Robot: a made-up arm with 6 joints. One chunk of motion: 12 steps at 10 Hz.
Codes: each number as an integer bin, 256 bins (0 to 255) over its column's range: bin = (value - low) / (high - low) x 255, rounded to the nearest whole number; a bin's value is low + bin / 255 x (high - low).
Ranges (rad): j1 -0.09..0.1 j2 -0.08..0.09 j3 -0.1..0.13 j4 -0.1..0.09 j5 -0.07..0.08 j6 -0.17..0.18
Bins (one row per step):
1: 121 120 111 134 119 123
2: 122 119 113 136 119 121
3: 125 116 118 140 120 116
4: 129 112 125 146 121 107
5: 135 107 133 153 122 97
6: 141 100 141 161 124 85
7: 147 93 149 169 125 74
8: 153 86 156 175 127 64
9: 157 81 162 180 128 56
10: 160 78 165 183 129 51
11: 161 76 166 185 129 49
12: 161 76 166 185 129 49
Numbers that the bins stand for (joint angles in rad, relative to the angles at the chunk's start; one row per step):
1: 0.0002 0.0000 0.0001 -0.0002 0.0000 -0.0012
2: 0.0009 -0.0007 0.0019 0.0013 0.0000 -0.0039
3: 0.0031 -0.0027 0.0064 0.0043 0.0006 -0.0108
4: 0.0061 -0.0053 0.0127 0.0088 0.0012 -0.0231
5: 0.0106 -0.0087 0.0200 0.0140 0.0018 -0.0369
6: 0.0151 -0.0133 0.0272 0.0200 0.0029 -0.0533
7: 0.0195 -0.0180 0.0344 0.0259 0.0035 -0.0684
8: 0.0240 -0.0227 0.0407 0.0304 0.0047 -0.0822
9: 0.0270 -0.0260 0.0461 0.0341 0.0053 -0.0931
10: 0.0292 -0.0280 0.0488 0.0364 0.0059 -0.1000
11: 0.0300 -0.0293 0.0497 0.0378 0.0059 -0.1027
12: 0.0300 -0.0293 0.0497 0.0378 0.0059 -0.1027

